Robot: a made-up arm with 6 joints. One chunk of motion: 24 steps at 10 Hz.
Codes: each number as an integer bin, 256 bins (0 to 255) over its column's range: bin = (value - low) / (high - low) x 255, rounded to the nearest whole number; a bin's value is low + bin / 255 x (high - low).
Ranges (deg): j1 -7..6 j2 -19..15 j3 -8..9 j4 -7..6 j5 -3..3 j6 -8..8
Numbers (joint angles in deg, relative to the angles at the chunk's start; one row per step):
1: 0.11 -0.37 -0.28 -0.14 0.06 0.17
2: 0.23 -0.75 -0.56 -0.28 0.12 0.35
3: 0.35 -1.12 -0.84 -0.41 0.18 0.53
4: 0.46 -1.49 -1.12 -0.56 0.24 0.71
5: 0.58 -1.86 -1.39 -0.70 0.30 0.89
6: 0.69 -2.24 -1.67 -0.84 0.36 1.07
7: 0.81 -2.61 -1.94 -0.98 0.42 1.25
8: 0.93 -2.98 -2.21 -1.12 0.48 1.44
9: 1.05 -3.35 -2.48 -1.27 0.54 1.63
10: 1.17 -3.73 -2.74 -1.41 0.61 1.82
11: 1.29 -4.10 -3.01 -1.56 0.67 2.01
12: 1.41 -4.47 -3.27 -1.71 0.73 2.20
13: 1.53 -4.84 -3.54 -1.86 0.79 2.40
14: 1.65 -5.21 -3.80 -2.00 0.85 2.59
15: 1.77 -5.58 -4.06 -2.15 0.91 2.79
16: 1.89 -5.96 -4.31 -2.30 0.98 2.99
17: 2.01 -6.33 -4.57 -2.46 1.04 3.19
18: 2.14 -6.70 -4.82 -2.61 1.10 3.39
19: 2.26 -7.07 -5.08 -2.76 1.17 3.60
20: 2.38 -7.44 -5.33 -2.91 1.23 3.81
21: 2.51 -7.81 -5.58 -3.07 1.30 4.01
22: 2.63 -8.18 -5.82 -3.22 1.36 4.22
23: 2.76 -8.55 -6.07 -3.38 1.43 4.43
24: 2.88 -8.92 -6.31 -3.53 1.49 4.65
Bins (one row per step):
1: 139 140 116 135 130 130
2: 142 137 112 132 133 133
3: 144 134 107 129 135 136
4: 146 131 103 126 138 139
5: 149 129 99 124 140 142
6: 151 126 95 121 143 145
7: 153 123 91 118 145 147
8: 156 120 87 115 148 150
9: 158 117 83 112 150 153
10: 160 115 79 110 153 157
11: 163 112 75 107 156 160
12: 165 109 71 104 159 163
13: 167 106 67 101 161 166
14: 170 103 63 98 164 169
15: 172 101 59 95 166 172
16: 174 98 55 92 169 175
17: 177 95 51 89 172 178
18: 179 92 48 86 174 182
19: 182 89 44 83 177 185
20: 184 87 40 80 180 188
21: 187 84 36 77 183 191
22: 189 81 33 74 185 195
23: 191 78 29 71 188 198
24: 194 76 25 68 191 202

